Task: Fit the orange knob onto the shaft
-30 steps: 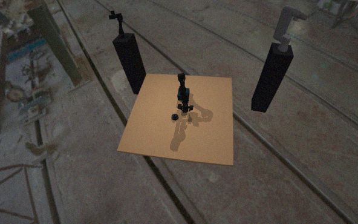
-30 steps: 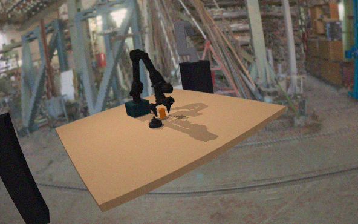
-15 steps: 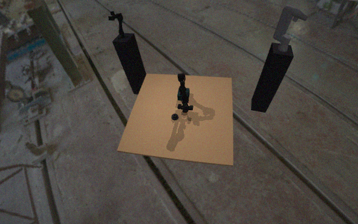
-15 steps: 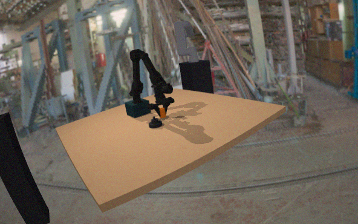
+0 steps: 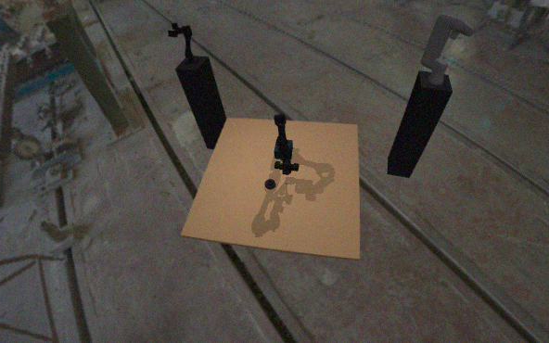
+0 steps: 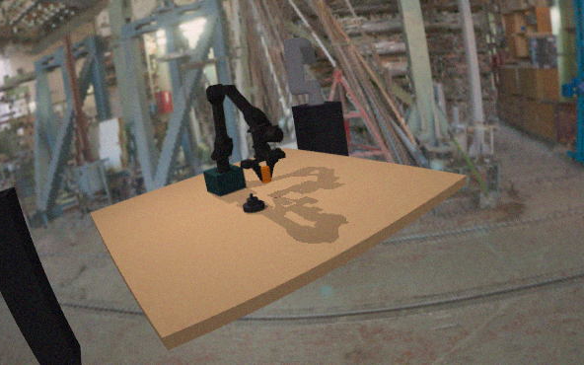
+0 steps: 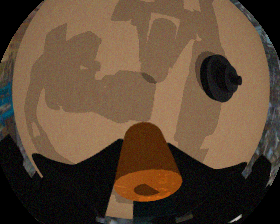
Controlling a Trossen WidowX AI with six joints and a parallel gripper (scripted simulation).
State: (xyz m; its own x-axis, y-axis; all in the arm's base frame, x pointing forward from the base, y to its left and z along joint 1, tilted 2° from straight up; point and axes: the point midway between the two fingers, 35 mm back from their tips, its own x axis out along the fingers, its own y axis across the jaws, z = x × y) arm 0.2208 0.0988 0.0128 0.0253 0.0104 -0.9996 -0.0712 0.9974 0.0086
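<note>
My gripper tip is 100 mm short of the pedestal, 120 mm to the left of it and 30 mm above it. Also, from my gripper tip: orange knob 20 mm above.
</note>
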